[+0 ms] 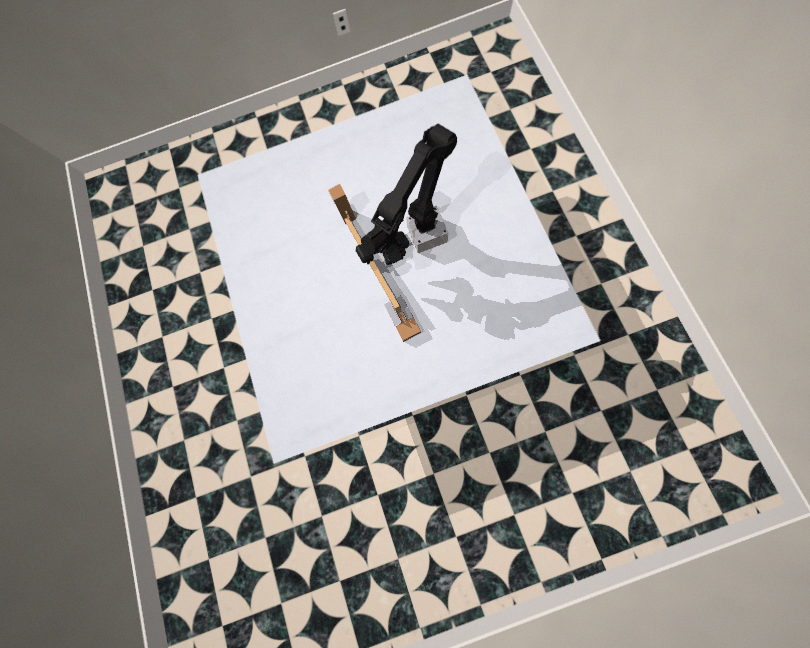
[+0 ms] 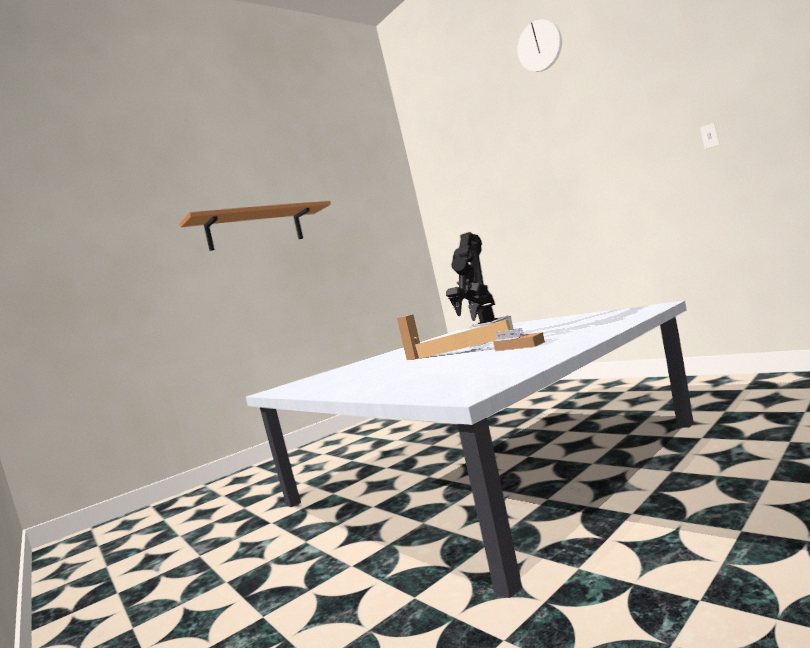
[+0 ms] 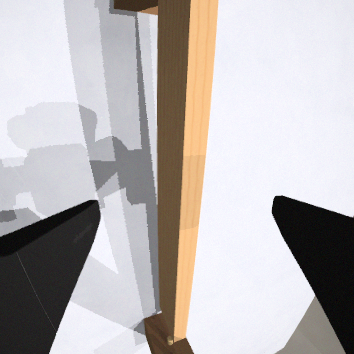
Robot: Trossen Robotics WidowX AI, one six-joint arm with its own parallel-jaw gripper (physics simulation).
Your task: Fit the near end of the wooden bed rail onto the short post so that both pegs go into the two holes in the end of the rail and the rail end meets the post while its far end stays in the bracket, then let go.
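Places are measured from the arm's base along level axes (x ahead, y left, z up), in millimetres.
Pixels of known places: gripper, between the fingertips: (image 1: 378, 259) (image 2: 466, 318) (image 3: 187, 206); arm's base, origin of its link: (image 1: 425, 223) (image 2: 487, 321).
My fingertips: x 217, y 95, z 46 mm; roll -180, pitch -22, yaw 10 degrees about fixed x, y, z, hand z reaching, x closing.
Observation:
Ahead of a thing's pixels: the offset from my fingertips to its top centre. Level surfaces: height alone.
The wooden bed rail {dx +30, dy -26, dz -26 mm} (image 1: 385, 282) (image 2: 459, 339) (image 3: 196, 125) runs between the short post (image 1: 336, 191) (image 2: 407, 337) (image 3: 158, 331) and the clear bracket (image 2: 510, 333) on a wooden block {dx -9, dy +217, dz -91 mm} (image 1: 409, 330) (image 2: 520, 343). The post stands upright. The rail's near end is low by the post's foot, and a small peg (image 2: 416, 337) (image 3: 170, 340) shows on the post's face, outside the rail. The other peg cannot be made out. The far end is at the bracket; its exact seating is unclear. My gripper (image 2: 466, 314) (image 3: 187, 206) is open above the rail's middle, with fingertips on both sides and clear of the wood.
The white table {dz -126 mm} (image 1: 297, 378) (image 2: 364, 388) carries these parts. The arm's base (image 1: 431, 236) stands on it, beside the rail. A wooden shelf (image 2: 256, 213) hangs on the wall, away from the table. Shadows of the arm fall across the table top.

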